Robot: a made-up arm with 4 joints.
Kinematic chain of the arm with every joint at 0, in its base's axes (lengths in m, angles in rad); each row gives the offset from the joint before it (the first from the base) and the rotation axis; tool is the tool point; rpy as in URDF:
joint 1: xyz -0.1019 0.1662 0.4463 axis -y
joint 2: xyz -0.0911 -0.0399 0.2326 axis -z
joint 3: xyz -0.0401 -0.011 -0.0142 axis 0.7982 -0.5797 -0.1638
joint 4: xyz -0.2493 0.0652 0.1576 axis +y
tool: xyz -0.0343 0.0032 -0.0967 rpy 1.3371 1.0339 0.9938
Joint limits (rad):
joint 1: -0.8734..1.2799
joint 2: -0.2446..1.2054
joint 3: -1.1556..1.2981
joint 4: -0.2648..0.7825
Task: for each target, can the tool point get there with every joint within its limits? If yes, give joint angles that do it. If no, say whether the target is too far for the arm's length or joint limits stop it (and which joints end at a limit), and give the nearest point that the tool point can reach.
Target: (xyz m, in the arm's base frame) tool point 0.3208 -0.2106 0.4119
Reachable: no: joint limits stop it (at a limit: joint 1, joint 2, joint 3, joint 4) | nearest point 0.1167 0.3937 0.7334 | short by 0.714 m
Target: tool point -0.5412 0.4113 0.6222
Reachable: yes | joints 0.5035 0.7186 -0.4335 0.5632
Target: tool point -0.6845 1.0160 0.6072
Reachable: no: too far | nearest point -0.4714 0.5000 0.5483 | short by 0.561 m
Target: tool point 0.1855 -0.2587 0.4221
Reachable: no: joint limits stop it (at a limit: joint 1, joint 2, joint 4) | nearest point -0.1341 0.1116 0.9290 | short by 0.704 m
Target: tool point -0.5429 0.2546 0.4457
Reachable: yes | joints 0.3994 0.0706 1.0862 0.1254
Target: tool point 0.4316 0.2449 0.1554
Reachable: no: joint limits stop it (at a limit: joint 1, joint 2, joint 3, joint 4) | nearest point 0.1994 0.4513 0.7528 | short by 0.673 m
